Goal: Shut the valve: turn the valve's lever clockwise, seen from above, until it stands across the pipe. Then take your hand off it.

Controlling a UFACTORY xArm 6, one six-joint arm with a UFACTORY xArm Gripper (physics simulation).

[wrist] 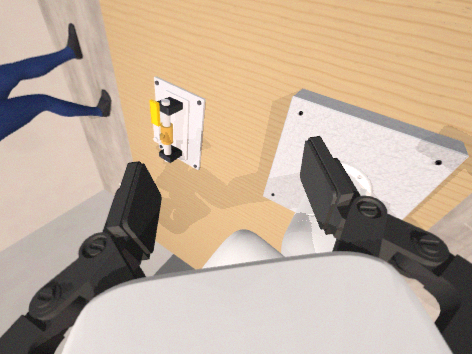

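The valve (pixel 166 134) has an orange-yellow body on a short white pipe, held by two black clamps on a white mounting plate (pixel 195 135). It shows left of centre in the upper half of the wrist view. Its bright yellow lever (pixel 155 113) lies beside the pipe and points roughly along it, toward the upper clamp. My gripper (pixel 227 168) is open, with its two black fingers wide apart and nothing between them. It is well away from the valve and does not touch the lever.
A grey slab (pixel 285 150) with the arm's round white base flange (pixel 364 179) is on the wooden table (pixel 240 60) at the right, partly behind the right finger. Beyond the table's left edge, a figure's blue legs (pixel 40 102) with dark shoes show.
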